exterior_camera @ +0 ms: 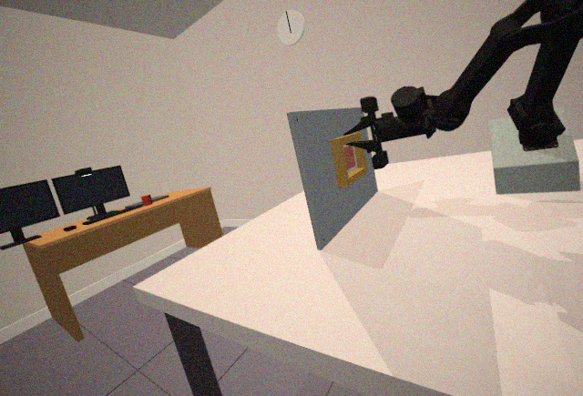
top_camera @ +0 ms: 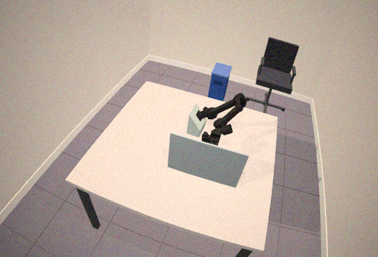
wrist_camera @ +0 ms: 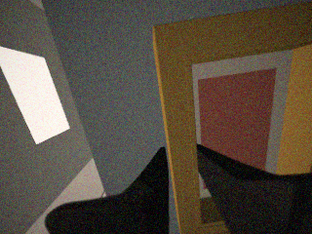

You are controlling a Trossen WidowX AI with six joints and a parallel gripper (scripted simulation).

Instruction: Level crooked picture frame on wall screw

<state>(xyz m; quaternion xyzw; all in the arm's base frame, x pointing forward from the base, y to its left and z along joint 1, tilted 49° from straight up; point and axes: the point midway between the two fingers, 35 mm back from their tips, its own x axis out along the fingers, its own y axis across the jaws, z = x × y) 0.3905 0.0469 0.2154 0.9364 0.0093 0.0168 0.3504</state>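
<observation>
Now: the picture frame 50 mm below my gripper tip. From my gripper tip the other things lie so: grey wall panel: 70 mm below, 20 mm to the right, 20 mm ahead.
</observation>
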